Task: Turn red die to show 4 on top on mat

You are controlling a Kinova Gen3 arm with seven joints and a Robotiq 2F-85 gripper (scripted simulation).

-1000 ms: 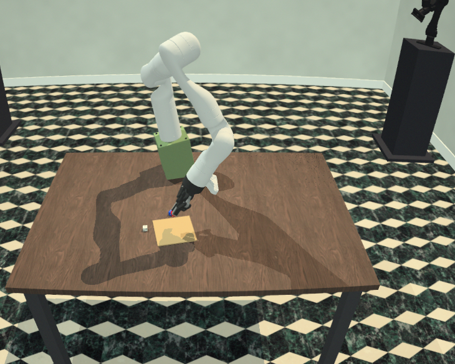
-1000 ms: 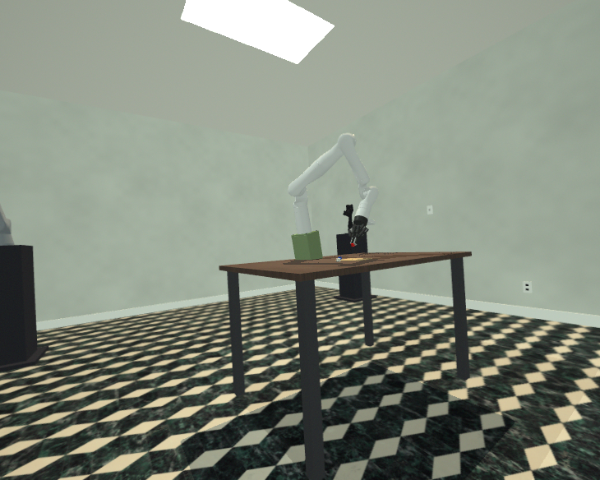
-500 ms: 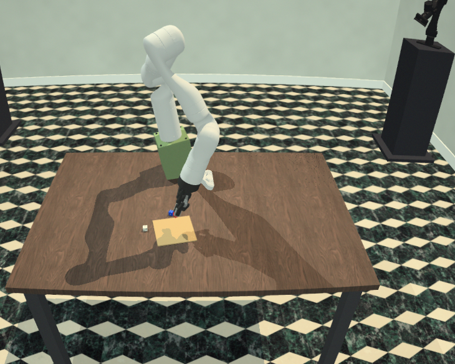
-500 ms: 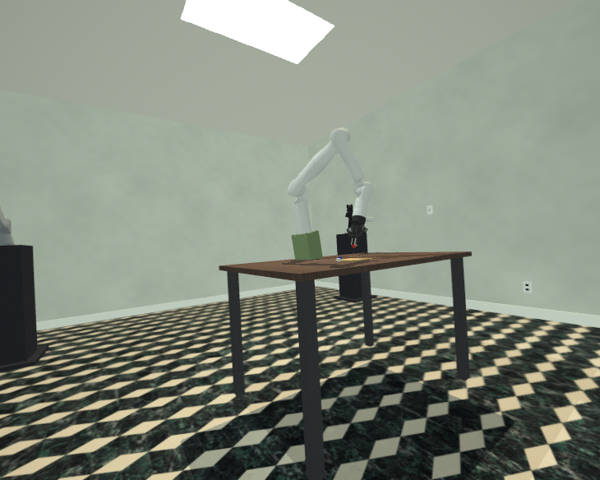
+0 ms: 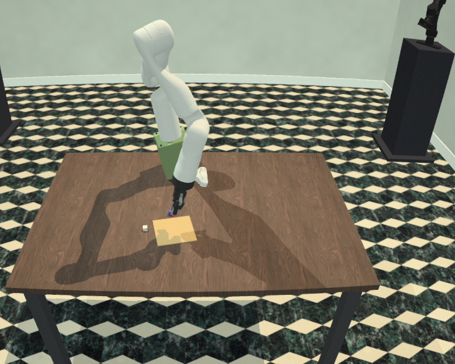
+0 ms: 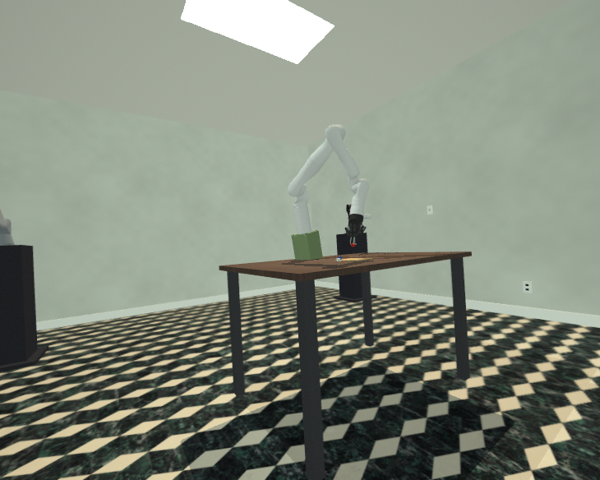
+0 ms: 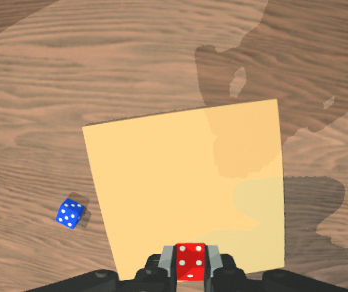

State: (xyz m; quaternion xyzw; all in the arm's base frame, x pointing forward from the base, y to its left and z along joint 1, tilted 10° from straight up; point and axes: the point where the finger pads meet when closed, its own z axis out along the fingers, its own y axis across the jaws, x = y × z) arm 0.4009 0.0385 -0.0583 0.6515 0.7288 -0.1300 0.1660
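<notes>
Now: hand 2 cm above the red die and 1 cm to the left of it. The rest, counted from my hand: mat 10 cm below, 1 cm to the right; then white die 11 cm to the right, 9 cm below; then blue die 9 cm below, 9 cm behind, 2 cm to the right.
</notes>
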